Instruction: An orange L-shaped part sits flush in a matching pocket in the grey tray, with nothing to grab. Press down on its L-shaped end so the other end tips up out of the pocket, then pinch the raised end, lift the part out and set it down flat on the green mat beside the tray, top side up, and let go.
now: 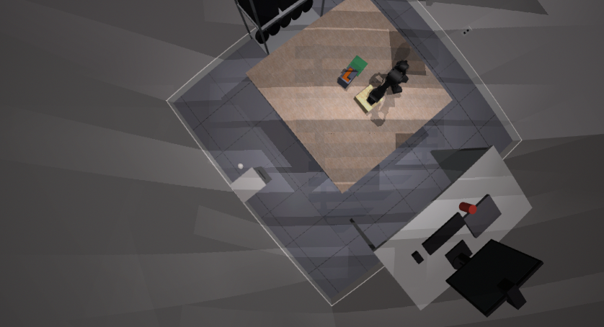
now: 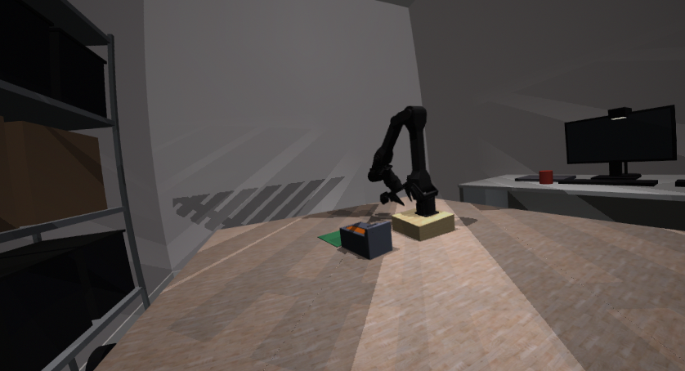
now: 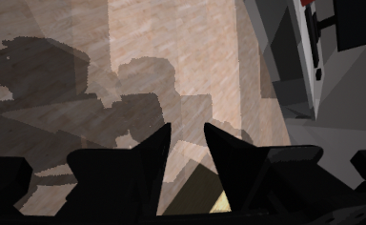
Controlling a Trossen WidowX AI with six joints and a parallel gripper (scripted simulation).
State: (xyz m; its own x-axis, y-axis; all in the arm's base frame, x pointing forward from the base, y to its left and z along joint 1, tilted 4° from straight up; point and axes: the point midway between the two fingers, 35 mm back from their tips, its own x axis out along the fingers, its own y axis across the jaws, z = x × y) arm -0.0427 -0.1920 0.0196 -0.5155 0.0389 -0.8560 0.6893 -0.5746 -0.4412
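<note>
The orange L-shaped part is 330 mm ahead of my gripper tip, 220 mm to the left of it and 20 mm below it. From my gripper tip the other things lie so: green mat (370 mm ahead, 80 mm below, 60 mm to the left).
</note>
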